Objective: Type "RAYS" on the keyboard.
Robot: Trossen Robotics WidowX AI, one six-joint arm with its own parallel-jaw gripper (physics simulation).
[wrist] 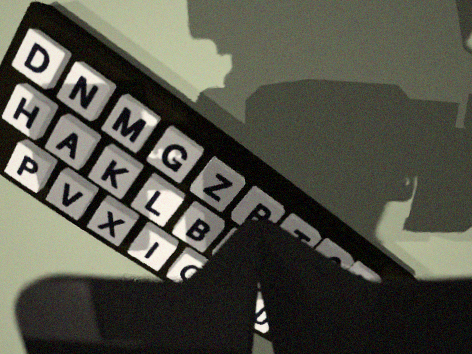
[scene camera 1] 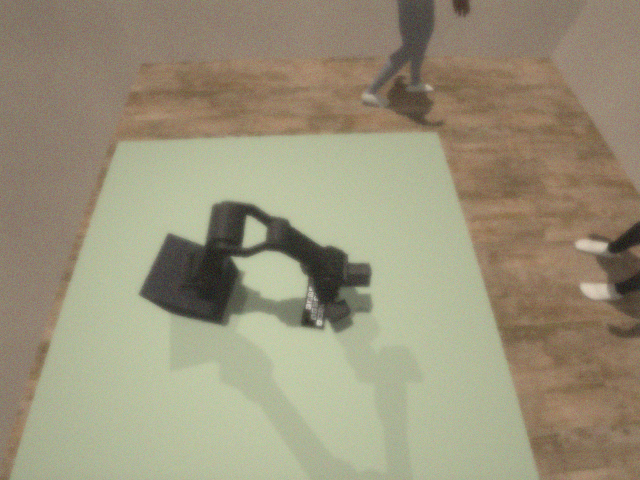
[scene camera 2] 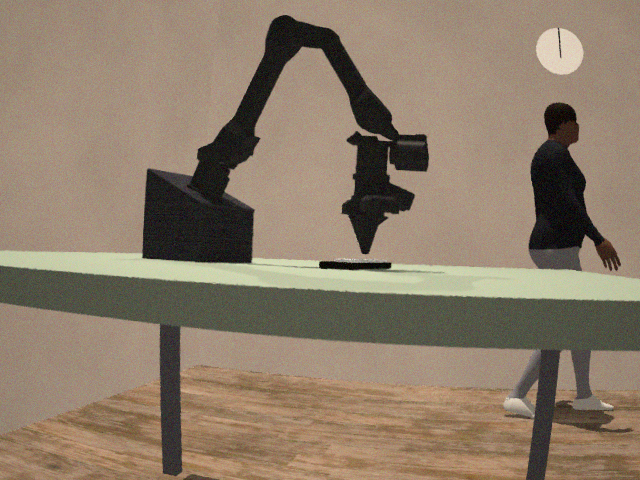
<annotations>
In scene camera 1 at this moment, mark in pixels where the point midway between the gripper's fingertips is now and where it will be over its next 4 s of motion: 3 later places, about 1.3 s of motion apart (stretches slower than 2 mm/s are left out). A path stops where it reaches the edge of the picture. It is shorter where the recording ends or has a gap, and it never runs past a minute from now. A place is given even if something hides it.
My gripper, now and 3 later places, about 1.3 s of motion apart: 322,296; 323,297; 321,275; 319,273
</annotations>
